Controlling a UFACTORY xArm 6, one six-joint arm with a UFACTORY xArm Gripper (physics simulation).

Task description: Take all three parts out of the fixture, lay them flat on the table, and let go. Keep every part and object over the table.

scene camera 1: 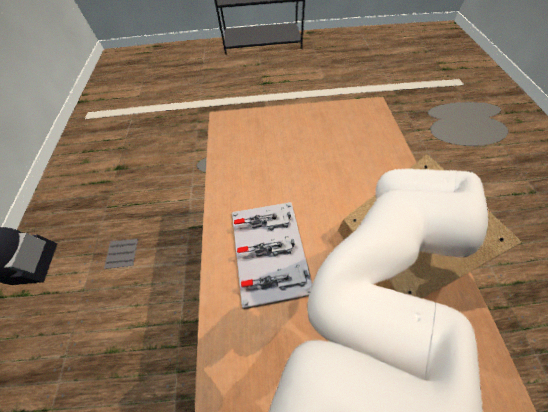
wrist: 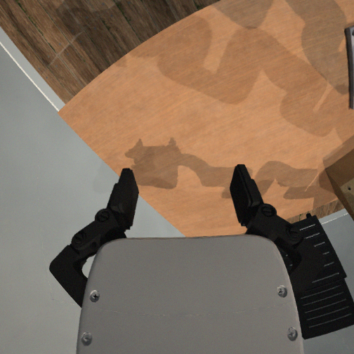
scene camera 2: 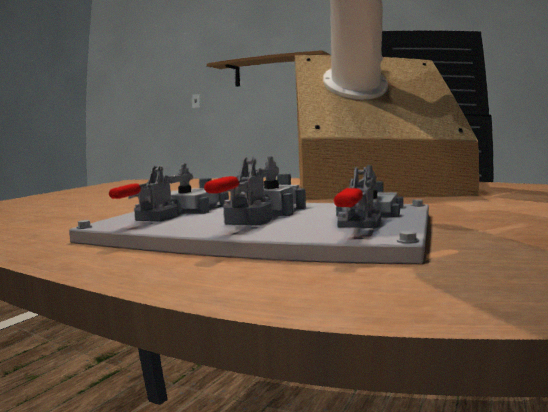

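The fixture is a light grey plate on the table, and its edge shows at the right of the wrist view. It bears three dark toggle clamps with red handles, which lie about level. Behind the clamps sit three small grey parts. Dark clamp tips show over the left and middle parts; the right one is partly hidden. My gripper is open and empty above the table, away from the fixture. It does not show in the scene views.
The white arm reaches over the near right of the table. Its wooden mounting block stands right of the fixture in scene camera 1. The table's curved edge and the floor show in the wrist view.
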